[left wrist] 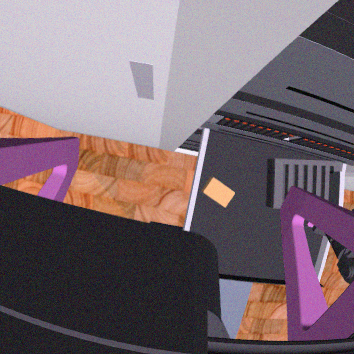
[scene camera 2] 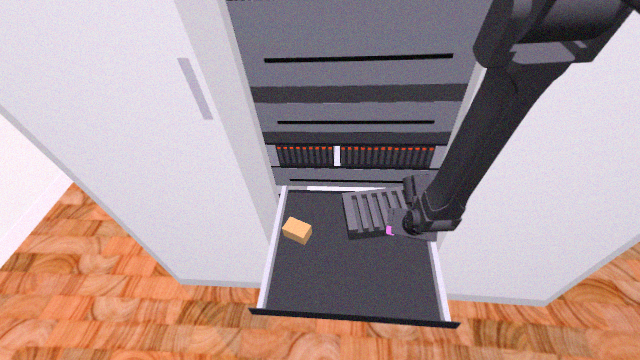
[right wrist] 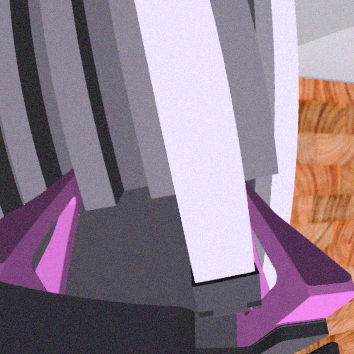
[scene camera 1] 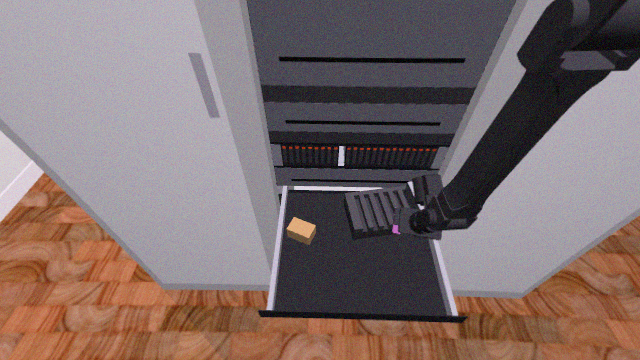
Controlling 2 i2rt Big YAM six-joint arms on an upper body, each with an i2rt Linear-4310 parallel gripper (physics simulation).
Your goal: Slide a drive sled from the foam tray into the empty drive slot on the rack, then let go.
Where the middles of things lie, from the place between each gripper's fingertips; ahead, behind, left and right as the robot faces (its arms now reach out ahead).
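The drive sled [right wrist: 185,63] is 4 cm above my right hand, 4 cm ahead of it and 1 cm to the right of it, while the foam tray [right wrist: 84,99] is 7 cm to the left of that same hand, 5 cm ahead of it and 1 cm below it. Going by its middle, the sled is nearer to my right hand than to my left hand. By its middle, the tray is also nearer to my right hand than to my left hand.
Counted from my left hand, the foam tray is 4 cm ahead, 40 cm to the right and 61 cm below. The drive sled is 3 cm ahead of my left hand, 48 cm to the right of it and 56 cm below it.
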